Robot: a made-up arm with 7 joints. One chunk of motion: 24 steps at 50 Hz.
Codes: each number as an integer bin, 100 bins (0 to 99) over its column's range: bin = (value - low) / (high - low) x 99, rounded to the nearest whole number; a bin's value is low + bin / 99 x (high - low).
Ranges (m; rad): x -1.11..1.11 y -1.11..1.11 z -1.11..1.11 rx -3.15..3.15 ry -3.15..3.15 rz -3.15..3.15
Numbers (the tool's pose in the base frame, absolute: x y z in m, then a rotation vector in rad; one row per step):
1: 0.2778 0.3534 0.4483 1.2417 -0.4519 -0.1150
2: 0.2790 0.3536 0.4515 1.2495 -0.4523 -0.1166
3: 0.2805 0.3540 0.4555 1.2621 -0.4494 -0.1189
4: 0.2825 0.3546 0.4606 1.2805 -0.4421 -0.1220
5: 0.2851 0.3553 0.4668 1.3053 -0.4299 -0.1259
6: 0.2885 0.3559 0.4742 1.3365 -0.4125 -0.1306
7: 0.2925 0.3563 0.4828 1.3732 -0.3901 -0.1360
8: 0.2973 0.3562 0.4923 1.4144 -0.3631 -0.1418
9: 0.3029 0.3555 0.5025 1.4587 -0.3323 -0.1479
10: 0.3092 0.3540 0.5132 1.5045 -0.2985 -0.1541
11: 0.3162 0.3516 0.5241 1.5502 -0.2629 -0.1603
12: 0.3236 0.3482 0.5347 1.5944 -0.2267 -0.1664
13: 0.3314 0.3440 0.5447 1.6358 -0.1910 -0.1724
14: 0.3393 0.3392 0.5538 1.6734 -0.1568 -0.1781
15: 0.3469 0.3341 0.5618 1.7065 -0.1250 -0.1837
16: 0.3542 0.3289 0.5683 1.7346 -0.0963 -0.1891
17: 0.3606 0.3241 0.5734 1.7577 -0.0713 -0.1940
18: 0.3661 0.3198 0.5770 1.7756 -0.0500 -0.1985
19: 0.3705 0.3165 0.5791 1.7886 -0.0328 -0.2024
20: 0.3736 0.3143 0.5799 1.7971 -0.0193 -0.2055
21: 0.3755 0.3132 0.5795 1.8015 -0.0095 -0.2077
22: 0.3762 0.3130 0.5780 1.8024 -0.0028 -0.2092
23: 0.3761 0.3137 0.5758 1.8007 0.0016 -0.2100
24: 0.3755 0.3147 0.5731 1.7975 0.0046 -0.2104
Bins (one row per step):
1: 62 65 69 69 42 48
2: 62 65 70 69 42 48
3: 62 65 70 69 42 48
4: 62 65 70 70 43 48
5: 62 65 70 70 43 48
6: 62 65 71 71 43 47
7: 63 65 71 71 43 47
8: 63 65 71 72 44 47
9: 63 65 72 72 44 47
10: 63 65 72 73 45 47
11: 64 65 73 74 45 47
12: 64 65 73 75 46 47
13: 64 65 74 75 46 47
14: 65 65 74 76 47 47
15: 65 64 75 76 48 47
16: 65 64 75 77 48 47
17: 66 64 75 77 48 46
18: 66 64 75 77 49 46
19: 66 64 75 78 49 46
20: 66 64 75 78 49 46
21: 66 63 75 78 49 46
22: 66 63 75 78 49 46
23: 66 63 75 78 50 46
24: 66 64 75 78 50 46

